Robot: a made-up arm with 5 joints.
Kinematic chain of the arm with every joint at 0, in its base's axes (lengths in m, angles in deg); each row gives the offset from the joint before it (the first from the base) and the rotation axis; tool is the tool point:
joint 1: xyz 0 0 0.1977 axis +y
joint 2: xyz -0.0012 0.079 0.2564 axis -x
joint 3: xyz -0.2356 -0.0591 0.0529 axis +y
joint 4: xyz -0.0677 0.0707 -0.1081 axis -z
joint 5: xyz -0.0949 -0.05 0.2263 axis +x
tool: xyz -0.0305 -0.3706 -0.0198
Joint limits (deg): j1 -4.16..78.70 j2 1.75..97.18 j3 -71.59..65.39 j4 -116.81..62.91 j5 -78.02..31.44
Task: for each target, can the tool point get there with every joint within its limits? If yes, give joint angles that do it. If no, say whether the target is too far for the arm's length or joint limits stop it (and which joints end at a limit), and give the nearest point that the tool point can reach.
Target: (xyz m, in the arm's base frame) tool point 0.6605 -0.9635 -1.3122
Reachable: no: too far | nearest point 0.4126 -0.1415 0.0867 | short by 1.641 m
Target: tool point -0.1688 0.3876 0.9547
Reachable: yes | joints 32.56 69.91 -58.58 -75.62 -63.98
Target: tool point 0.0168 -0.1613 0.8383
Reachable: yes | joints 26.89 47.55 14.80 -22.42 19.11
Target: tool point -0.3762 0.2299 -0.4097
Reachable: no: joint limits stop it (at a limit: joint 1, joint 2, joint 3, joint 4) | nearest point -0.3678 0.0084 0.0238 | short by 0.487 m
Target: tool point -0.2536 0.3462 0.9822
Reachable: yes | joints 24.29 77.18 -34.61 -18.89 -56.34
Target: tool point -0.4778 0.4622 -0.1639
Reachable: no: joint limits stop it (at a limit: joint 1, joint 2, joint 3, joint 4) | nearest point -0.4142 0.5217 0.2968 | short by 0.469 m
